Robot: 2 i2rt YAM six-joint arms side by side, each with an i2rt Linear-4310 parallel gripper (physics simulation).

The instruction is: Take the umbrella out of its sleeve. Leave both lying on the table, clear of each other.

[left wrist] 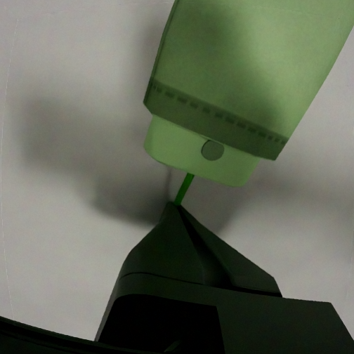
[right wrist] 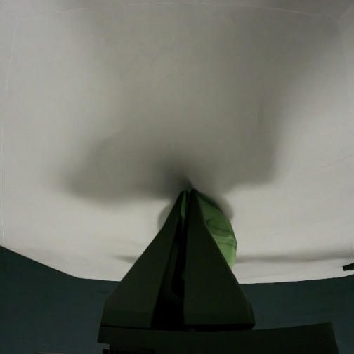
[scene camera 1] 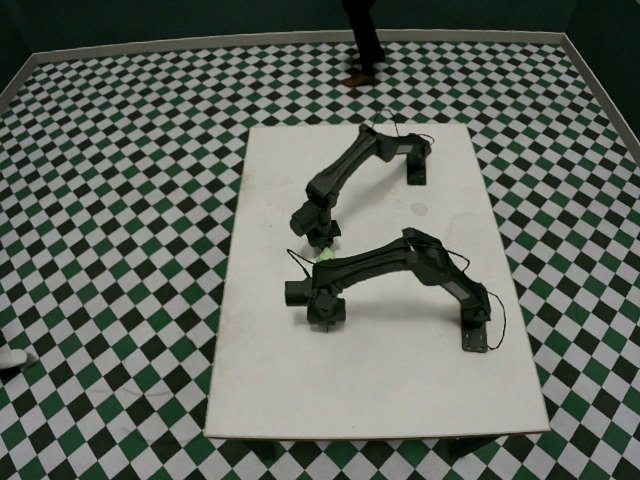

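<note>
The green sleeve (scene camera 1: 325, 255) (left wrist: 240, 65) (right wrist: 224, 235) spans the space between the two grippers, with a stitched hem at its open end. The umbrella's pale green end (left wrist: 175, 145) with a grey round button sticks a little out of that hem; the rest of the umbrella is hidden in the sleeve. My left gripper (scene camera 1: 326, 329) (left wrist: 170, 210) is shut on the umbrella's thin dark green strap (left wrist: 185, 187), which runs straight from the umbrella end to the fingertips. My right gripper (scene camera 1: 324, 246) (right wrist: 190, 195) is shut on the sleeve's other end, bunched between its fingertips.
The white table (scene camera 1: 372, 382) carries both arms, whose bases stand toward the right of the picture in scene camera 1. The left arm (scene camera 1: 367, 263) passes over part of the sleeve. A person's legs (scene camera 1: 366, 41) show on the checkered floor behind the table.
</note>
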